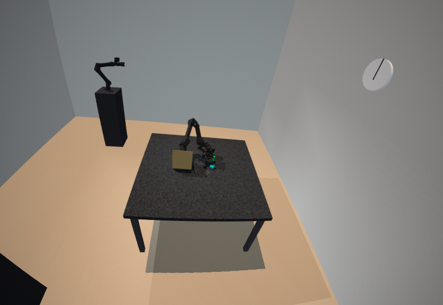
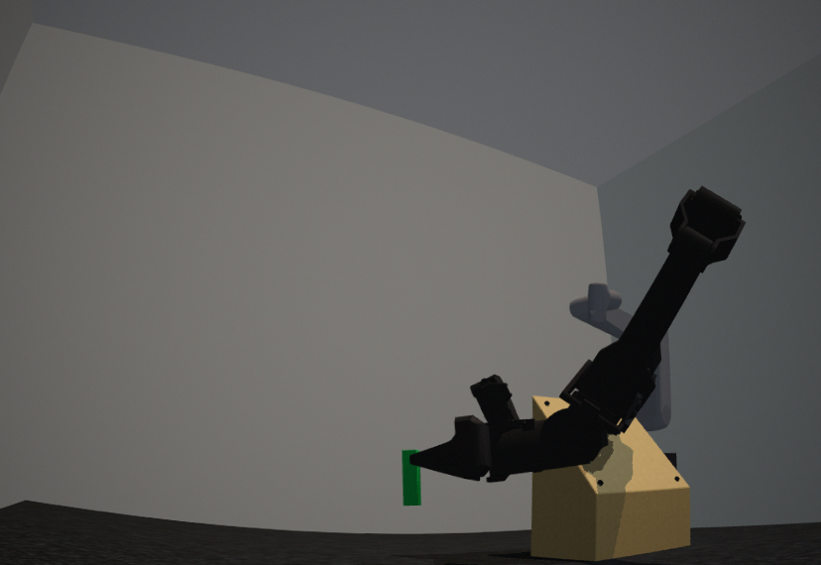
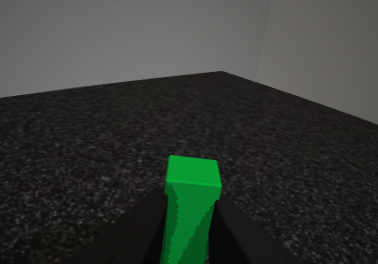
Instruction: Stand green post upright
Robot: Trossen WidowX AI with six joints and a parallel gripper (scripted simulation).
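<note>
Right now my gripper tip is 130 mm above the cyan circle. From my gripper tip the other things lie so: green post (20 mm below).
</note>
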